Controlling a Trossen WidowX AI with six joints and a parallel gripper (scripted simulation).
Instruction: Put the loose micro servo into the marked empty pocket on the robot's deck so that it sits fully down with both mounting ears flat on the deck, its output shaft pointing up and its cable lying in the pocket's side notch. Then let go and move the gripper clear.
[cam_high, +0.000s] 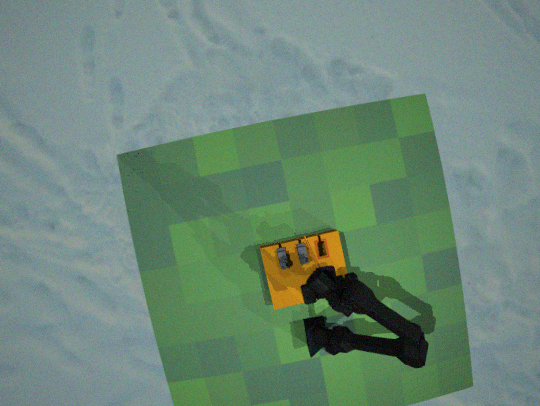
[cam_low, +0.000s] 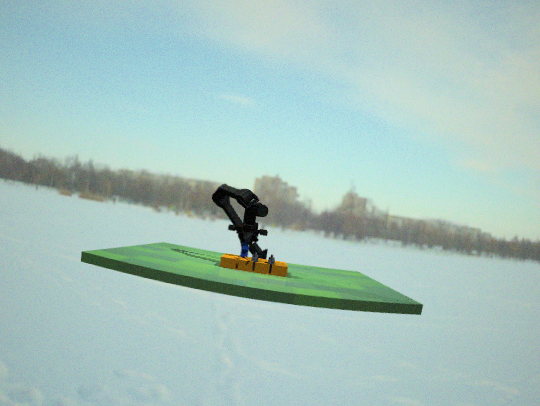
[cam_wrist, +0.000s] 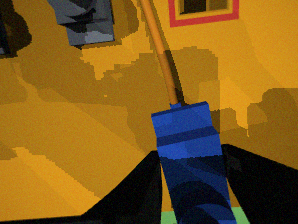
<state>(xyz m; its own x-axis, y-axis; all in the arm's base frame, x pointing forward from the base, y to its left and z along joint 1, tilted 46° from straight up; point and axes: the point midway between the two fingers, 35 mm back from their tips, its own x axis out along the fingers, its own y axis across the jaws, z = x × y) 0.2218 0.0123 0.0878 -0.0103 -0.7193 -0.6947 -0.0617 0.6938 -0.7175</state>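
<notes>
Now: gripper tip 10 mm past the orange deck, 50 mm to the right of it and 70 mm above it.
</notes>
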